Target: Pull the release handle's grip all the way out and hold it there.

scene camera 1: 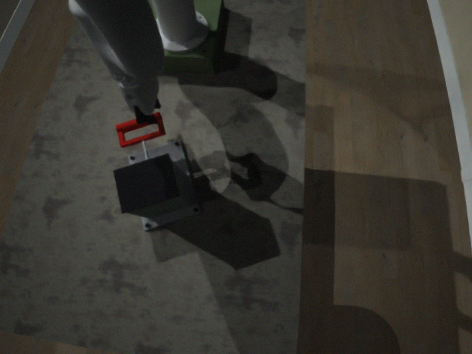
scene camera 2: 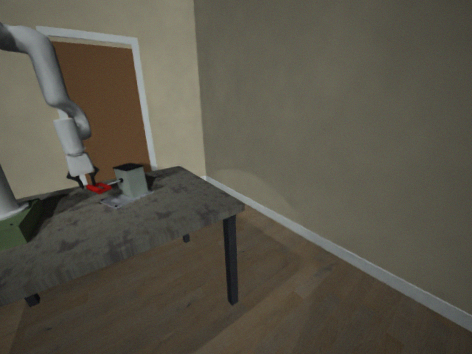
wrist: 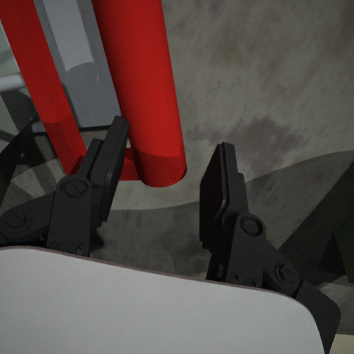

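The release handle's red grip (scene camera 1: 127,125) (scene camera 2: 92,189) (wrist: 142,85) is a rectangular loop. It stands out from the box (scene camera 1: 145,185) (scene camera 2: 132,182) on a pale rod (scene camera 1: 145,150) (scene camera 2: 115,182), with a visible length of rod between them. My gripper (scene camera 1: 147,119) (scene camera 2: 89,186) (wrist: 168,152) is shut on the grip's outer round bar, near one end. In the wrist view the left finger overlaps the bar's edge, inside the loop; the right finger is outside, with a narrow gap showing beside the bar. Contact at the fingertips is partly hidden.
The box stands on a grey bolted baseplate (scene camera 1: 192,201) (scene camera 2: 116,201) on the mottled grey table (scene camera 1: 90,290) (scene camera 2: 175,215). The arm's green base block (scene camera 1: 187,63) (scene camera 2: 17,232) is behind the gripper. Walls and a brown door (scene camera 2: 100,85) are beyond the table.
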